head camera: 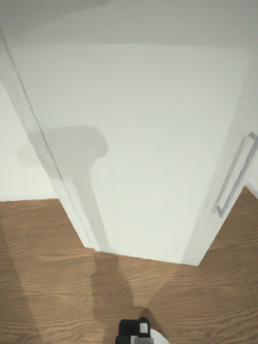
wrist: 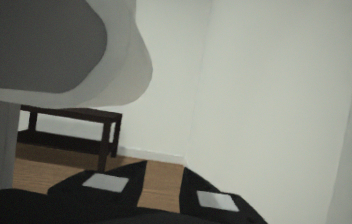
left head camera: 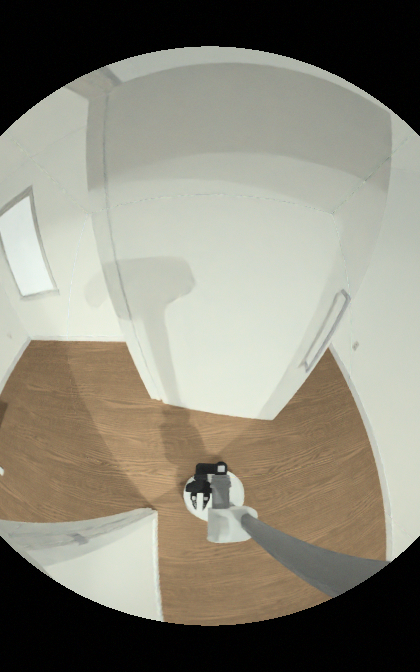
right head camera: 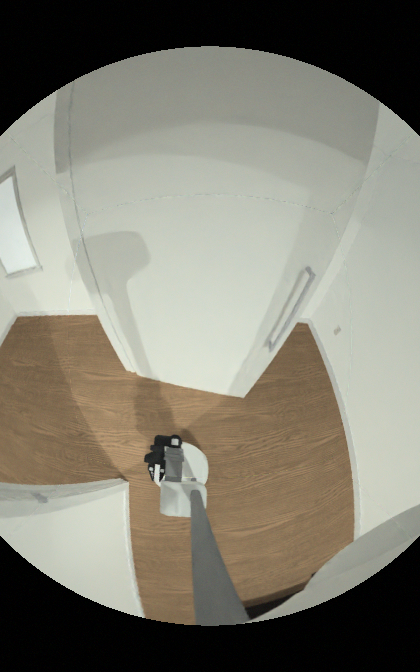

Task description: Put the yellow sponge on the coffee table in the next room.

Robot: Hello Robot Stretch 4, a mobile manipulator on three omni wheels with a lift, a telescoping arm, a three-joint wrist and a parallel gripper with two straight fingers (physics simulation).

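Frame: origin at the robot's base, x left, y ahead, z down, level; centimetres.
Seen in the pictures: gripper, fingertip midpoint: [wrist: 163,178].
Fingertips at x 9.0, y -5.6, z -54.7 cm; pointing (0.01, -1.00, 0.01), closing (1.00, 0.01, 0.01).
A point is followed by its place in that frame.
The yellow sponge does not show in these views. The dark brown coffee table [wrist: 100,116] {x -43.4, y -148.5, z -42.1 cm} shows in part at the left of the wrist view, beyond the gripper and partly hidden by a grey and white robot part. My gripper [wrist: 163,178] {x 9.0, y -5.6, z -54.7 cm} [left head camera: 200,501] [right head camera: 157,472] is part open, with floor showing between its two black fingers and nothing held. In the left and right head views it hangs over the white round base, well apart from the table.
A tall white door [head camera: 150,150] {x -6.2, y 70.9, z -118.2 cm} [left head camera: 235,300] [right head camera: 200,280] with a grey handle [head camera: 240,177] {x -44.1, y 58.2, z -110.3 cm} stands close ahead. A white wall end [left head camera: 110,570] [right head camera: 80,545] is at lower left. A dark brown edge, its object unclear, shows at the bottom of the right head view.
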